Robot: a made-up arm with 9 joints. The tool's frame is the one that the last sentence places. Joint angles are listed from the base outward.
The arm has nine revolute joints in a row. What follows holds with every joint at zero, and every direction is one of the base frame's. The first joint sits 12 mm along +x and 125 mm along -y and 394 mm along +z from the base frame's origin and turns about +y. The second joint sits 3 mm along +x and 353 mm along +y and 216 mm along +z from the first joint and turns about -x. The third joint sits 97 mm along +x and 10 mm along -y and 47 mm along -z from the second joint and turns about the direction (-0.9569, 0.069, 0.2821). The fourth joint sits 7 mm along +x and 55 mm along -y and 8 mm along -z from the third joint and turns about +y. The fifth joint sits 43 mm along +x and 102 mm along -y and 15 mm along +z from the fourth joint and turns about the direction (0.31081, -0.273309, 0.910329). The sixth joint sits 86 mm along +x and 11 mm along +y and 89 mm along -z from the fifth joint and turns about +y. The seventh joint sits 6 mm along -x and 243 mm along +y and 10 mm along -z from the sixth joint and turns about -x. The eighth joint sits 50 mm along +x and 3 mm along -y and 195 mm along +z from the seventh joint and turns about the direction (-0.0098, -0.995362, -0.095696). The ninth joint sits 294 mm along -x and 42 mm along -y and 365 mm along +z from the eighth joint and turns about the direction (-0.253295, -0.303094, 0.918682). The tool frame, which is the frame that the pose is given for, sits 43 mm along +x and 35 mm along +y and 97 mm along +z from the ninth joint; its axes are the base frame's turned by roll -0.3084, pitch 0.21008 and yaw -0.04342 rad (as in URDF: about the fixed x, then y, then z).
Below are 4 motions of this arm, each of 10 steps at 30 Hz.
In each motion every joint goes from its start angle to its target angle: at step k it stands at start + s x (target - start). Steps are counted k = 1, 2, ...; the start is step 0. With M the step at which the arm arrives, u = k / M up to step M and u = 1 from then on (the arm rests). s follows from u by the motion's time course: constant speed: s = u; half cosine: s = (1 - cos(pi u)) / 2; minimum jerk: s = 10 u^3 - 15 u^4 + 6 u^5.
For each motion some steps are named. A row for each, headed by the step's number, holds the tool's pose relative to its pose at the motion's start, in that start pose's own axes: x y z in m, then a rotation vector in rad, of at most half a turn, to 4 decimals.
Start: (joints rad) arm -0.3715 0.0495 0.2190 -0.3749 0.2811 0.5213 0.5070 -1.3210 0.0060
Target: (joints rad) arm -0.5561 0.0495 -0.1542 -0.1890 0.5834 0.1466 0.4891 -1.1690 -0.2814
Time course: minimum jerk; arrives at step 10
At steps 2, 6, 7, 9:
2: -0.0213 -0.0030 -0.0287 0.0152 -0.0362 -0.0117
6: -0.1782 -0.0259 -0.3994 0.2331 -0.4401 -0.1086
7: -0.1907 -0.0268 -0.5038 0.3015 -0.5424 -0.1219
9: -0.1908 -0.0252 -0.6107 0.3751 -0.6453 -0.1298

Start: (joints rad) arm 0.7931 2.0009 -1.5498 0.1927 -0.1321 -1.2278 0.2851 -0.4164 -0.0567
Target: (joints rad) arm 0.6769 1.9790 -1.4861 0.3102 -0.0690 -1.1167 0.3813 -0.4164 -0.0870
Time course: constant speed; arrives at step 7
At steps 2, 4, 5, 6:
2: 0.0132 0.0057 0.0225 -0.0271 0.0351 -0.0038
4: 0.0267 0.0122 0.0441 -0.0548 0.0702 -0.0077
5: 0.0336 0.0158 0.0546 -0.0689 0.0877 -0.0098
6: 0.0405 0.0196 0.0647 -0.0832 0.1051 -0.0119

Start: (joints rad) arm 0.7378 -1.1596 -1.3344 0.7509 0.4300 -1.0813 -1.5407 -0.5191 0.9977
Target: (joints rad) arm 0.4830 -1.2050 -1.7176 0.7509 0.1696 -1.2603 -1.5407 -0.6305 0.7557
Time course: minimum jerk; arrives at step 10
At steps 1, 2, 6, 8, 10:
1: -0.0013 0.0006 -0.0006 0.0006 -0.0005 -0.0018
2: -0.0087 0.0041 -0.0042 0.0043 -0.0031 -0.0122
6: -0.0923 0.0659 -0.0501 0.0471 -0.0237 -0.1628
8: -0.1200 0.1005 -0.0684 0.0644 -0.0253 -0.2356
10: -0.1256 0.1089 -0.0724 0.0684 -0.0251 -0.2527

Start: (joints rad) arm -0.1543 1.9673 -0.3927 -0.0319 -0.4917 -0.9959 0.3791 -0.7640 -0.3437
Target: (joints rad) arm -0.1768 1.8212 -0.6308 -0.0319 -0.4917 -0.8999 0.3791 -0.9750 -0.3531
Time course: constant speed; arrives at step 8
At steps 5, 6, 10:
5: 0.1860 -0.0617 0.1224 0.0390 0.3698 0.1092
6: 0.2285 -0.0733 0.1375 0.0466 0.4425 0.1347
10: 0.3169 -0.0944 0.1579 0.0615 0.5864 0.1894

